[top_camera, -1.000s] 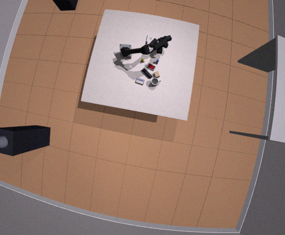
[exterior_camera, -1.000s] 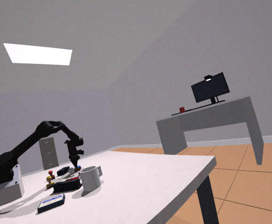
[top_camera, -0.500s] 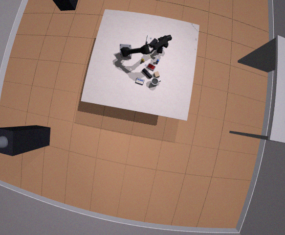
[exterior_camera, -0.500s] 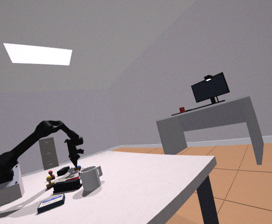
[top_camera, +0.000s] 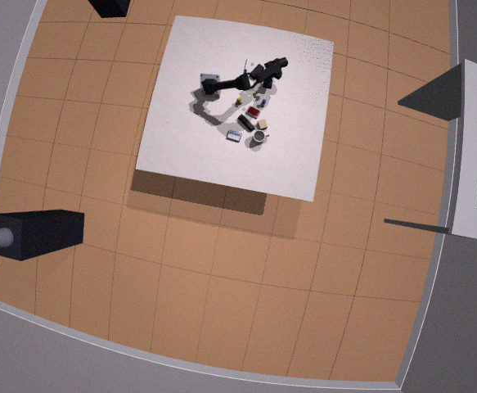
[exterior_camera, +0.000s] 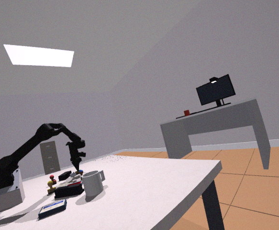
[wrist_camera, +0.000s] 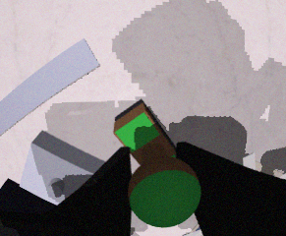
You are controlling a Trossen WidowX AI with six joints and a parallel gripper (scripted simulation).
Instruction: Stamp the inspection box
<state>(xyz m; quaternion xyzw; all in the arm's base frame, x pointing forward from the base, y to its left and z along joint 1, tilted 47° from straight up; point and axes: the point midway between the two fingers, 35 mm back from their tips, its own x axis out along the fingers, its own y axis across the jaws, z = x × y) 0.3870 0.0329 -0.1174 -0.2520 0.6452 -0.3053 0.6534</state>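
Right now the red ink pad is 80 mm behind my gripper tip, 230 mm to the right of it and 30 mm below it. Round my gripper tip: black block 80 mm behind, 90 mm to the left, 20 mm below; then grey strip 20 mm ahead, 100 mm to the left, 40 mm below; then green-knobbed stamp right at my gripper tip.
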